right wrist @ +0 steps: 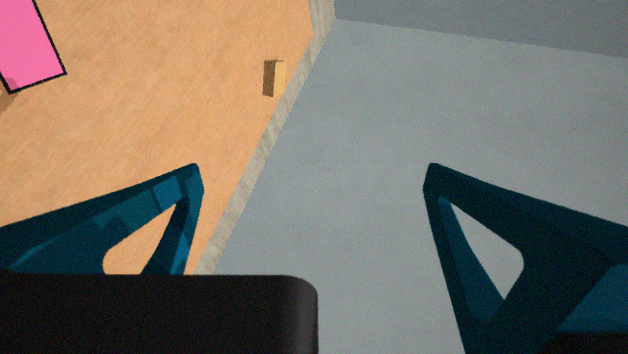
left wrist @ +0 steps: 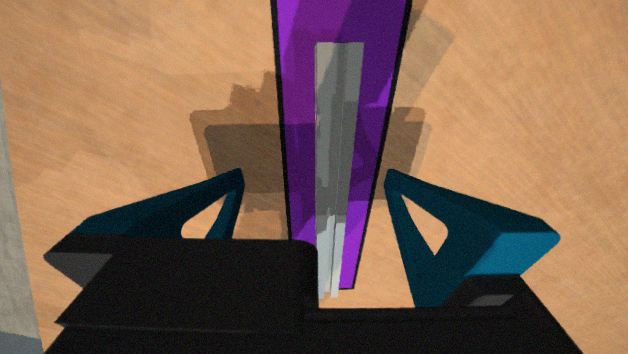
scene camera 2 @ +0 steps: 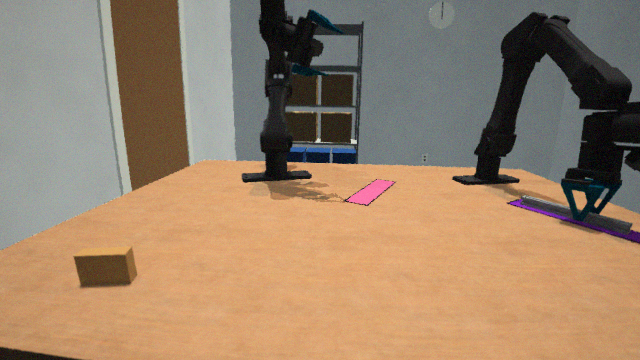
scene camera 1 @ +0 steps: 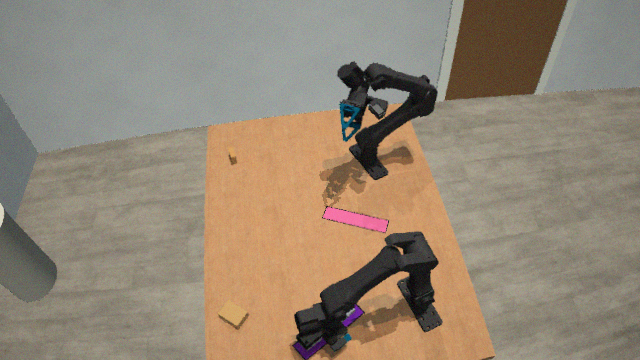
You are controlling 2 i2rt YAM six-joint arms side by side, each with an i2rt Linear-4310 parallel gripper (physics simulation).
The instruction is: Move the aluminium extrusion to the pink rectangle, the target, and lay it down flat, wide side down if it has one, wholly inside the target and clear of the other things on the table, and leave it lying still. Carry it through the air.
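Frame: origin at the left arm's base, x ahead, y left, z up, level; millimetres.
Where they show: left gripper, fingertip midpoint: (left wrist: 314, 176) (scene camera 2: 586, 217); right gripper, fingertip midpoint: (right wrist: 313, 176) (scene camera 2: 334, 54) (scene camera 1: 344, 135); left arm's base, link origin: (scene camera 2: 485, 180) (scene camera 1: 419, 303); right arm's base, link origin: (scene camera 2: 276, 177) (scene camera 1: 368, 161).
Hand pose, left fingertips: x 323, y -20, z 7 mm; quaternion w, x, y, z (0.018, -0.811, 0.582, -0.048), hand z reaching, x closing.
Note:
Each offset is from my left fingertips to the top centre of the thing. "spot": to the spot under its first point.
The aluminium extrusion {dz +13, dx -22, dy -19 mm} (scene camera 1: 351, 313) (scene camera 2: 545, 206) (left wrist: 337, 125), a long grey grooved bar, lies flat lengthwise over a purple rectangle {spot: dz -1, dx +70, dy +22 mm} (scene camera 1: 306, 351) (left wrist: 300, 100). My left gripper (scene camera 2: 589, 215) (left wrist: 314, 176) is open and empty, low over the bar, its fingers on either side of it; in scene camera 1 the arm hides the bar's middle. The pink rectangle {spot: dz -6, dx -272, dy -368 mm} (scene camera 1: 355, 219) (scene camera 2: 371, 192) (right wrist: 27, 55) lies between the two arm bases, with nothing on it. My right gripper (scene camera 1: 348, 137) (scene camera 2: 334, 53) (right wrist: 313, 176) is open and empty, high up and far from the bar.
A tan block {dz +23, dx +247, dy -175 mm} (scene camera 1: 233, 314) lies at the lower left of the table in scene camera 1. A smaller tan block {dz +33, dx +60, dy -842 mm} (scene camera 1: 232, 156) (scene camera 2: 105, 267) (right wrist: 274, 78) stands near the table's upper left corner there. A shelf unit (scene camera 2: 360, 90) stands behind the table.

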